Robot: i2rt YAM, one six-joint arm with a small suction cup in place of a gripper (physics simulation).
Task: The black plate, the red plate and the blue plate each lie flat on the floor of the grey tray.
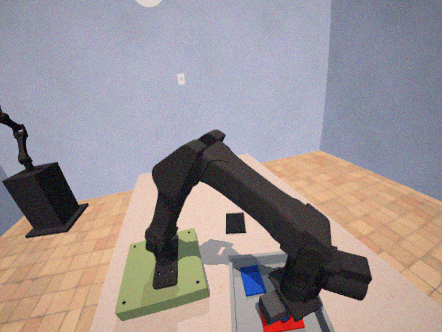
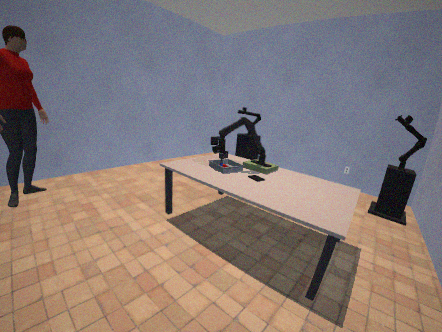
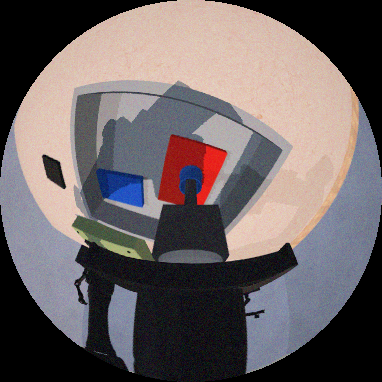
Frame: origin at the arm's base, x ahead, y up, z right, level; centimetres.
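Seen in the pictures: hand, tool point: (image 3: 190, 171); arm's base, link origin: (image 1: 167, 258) (image 2: 261, 164).
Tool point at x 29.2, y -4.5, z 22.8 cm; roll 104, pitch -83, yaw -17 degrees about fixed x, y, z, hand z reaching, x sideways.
Note:
Offsets run from my tool point to a thing's top centre. Level surfaces: height alone.
The grey tray {dx -0.9, dy +4.7, dz -4.6 cm} (image 1: 232, 296) (image 2: 216, 164) (image 3: 85, 124) sits on the table at the front right. The blue plate {dx -4.2, dy +1.0, dz -11.5 cm} (image 1: 252, 280) (image 3: 123, 186) lies flat on the tray floor. My suction cup (image 1: 285, 318) (image 2: 222, 161) (image 3: 190, 174) is pressed on top of the red plate {dx -0.6, dy +1.1, dz -0.3 cm} (image 1: 282, 325) (image 3: 213, 160) and holds it low over the near end of the tray, a small gap away from the blue plate. The black plate {dx -2.2, dy +0.6, dz -37.6 cm} (image 1: 235, 222) (image 2: 256, 178) (image 3: 53, 170) lies flat on the table outside the tray, beyond its far end.
The arm stands on a green base plate (image 1: 137, 296) (image 2: 260, 168) (image 3: 106, 237) left of the tray. The table {dy -0.3 cm} (image 1: 213, 204) (image 2: 305, 194) ends just right of the tray. A black stand (image 1: 65, 204) is on the floor at the far left.

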